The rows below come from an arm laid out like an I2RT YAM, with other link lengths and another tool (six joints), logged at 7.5 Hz.
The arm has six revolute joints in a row. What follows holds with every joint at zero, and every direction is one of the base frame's.
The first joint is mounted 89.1 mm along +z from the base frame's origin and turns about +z.
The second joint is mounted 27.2 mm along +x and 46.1 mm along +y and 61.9 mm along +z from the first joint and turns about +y.
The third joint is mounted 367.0 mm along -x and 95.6 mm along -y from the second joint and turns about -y.
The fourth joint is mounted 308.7 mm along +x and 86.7 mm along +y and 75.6 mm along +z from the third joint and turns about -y.
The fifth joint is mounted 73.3 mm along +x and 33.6 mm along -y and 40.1 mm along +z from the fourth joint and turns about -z.
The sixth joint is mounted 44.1 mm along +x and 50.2 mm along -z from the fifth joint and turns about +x.
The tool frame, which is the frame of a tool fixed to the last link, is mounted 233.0 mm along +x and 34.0 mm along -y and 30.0 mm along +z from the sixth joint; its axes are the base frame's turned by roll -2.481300, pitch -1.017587 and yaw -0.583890 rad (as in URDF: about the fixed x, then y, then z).
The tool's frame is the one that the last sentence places.
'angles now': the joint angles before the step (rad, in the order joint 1, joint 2, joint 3, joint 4, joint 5, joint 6). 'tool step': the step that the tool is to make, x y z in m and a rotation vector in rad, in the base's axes. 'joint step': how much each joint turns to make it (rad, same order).
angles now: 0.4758 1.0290 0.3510 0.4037 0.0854 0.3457
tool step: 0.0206 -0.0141 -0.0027 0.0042 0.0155 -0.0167
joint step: -0.0875 0.0584 0.0286 0.0180 -0.0709 -0.0097
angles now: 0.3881 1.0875 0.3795 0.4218 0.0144 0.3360
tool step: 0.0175 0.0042 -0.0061 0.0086 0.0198 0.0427
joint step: -0.0679 0.0730 0.0306 0.0260 -0.1101 -0.0178
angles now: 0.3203 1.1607 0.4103 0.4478 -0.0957 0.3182
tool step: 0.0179 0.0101 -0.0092 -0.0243 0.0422 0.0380
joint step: -0.0227 0.0786 0.0662 -0.0388 -0.0541 -0.0295
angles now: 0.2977 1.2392 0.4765 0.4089 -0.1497 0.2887
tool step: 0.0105 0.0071 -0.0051 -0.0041 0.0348 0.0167
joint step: -0.0049 0.0443 0.0494 -0.0400 -0.0224 -0.0021
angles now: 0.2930 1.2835 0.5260 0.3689 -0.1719 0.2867
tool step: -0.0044 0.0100 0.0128 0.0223 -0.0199 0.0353
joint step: 0.0003 -0.0216 0.0016 0.0026 -0.0383 0.0017
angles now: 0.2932 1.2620 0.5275 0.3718 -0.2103 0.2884
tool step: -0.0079 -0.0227 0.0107 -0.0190 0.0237 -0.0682
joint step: -0.0010 -0.0728 0.0283 -0.1268 0.0667 0.0143
